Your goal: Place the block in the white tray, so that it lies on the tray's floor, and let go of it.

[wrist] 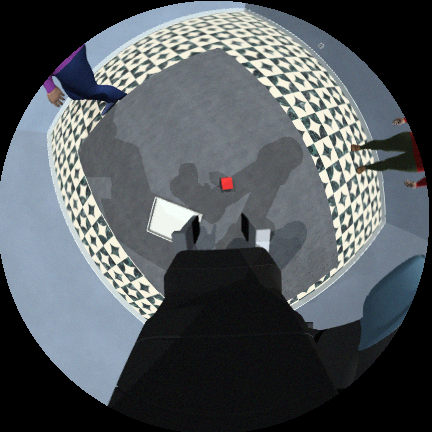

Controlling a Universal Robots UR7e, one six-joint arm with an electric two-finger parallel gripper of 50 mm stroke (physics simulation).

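Frame: origin at the arm's base, x up, y left, z back, level; centimetres.
Seen in the pictures: gripper, fingertip midpoint: (219,222).
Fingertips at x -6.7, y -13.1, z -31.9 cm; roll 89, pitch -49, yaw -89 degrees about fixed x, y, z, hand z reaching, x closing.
Note:
A point is followed by its place in that frame.
A small red block (227,183) @(z -32.5, x -32.9, y -18.5 cm) sits on the dark grey table top, a little above the middle of the view. The white tray (171,218) @(z -40.1, x -35.7, y 2.3 cm) is to the left of the gripper, on the same surface; its right end is partly hidden behind the left finger. No block shows in the visible part of the tray. My gripper (219,222) @(z -31.9, x -6.7, y -13.1 cm) is open, with no object between its fingers. The block shows beyond the fingertips, apart from them, and the gripper hangs above the table.
The grey table top (200,100) @(z -58.6, x -36.0, y -37.4 cm) carries shadows of the arm. A patterned tiled floor (320,120) surrounds it. A person in dark blue trousers (77,77) stands at the upper left, and another in green trousers (392,143) at the right. Pale blue walls stand beyond.

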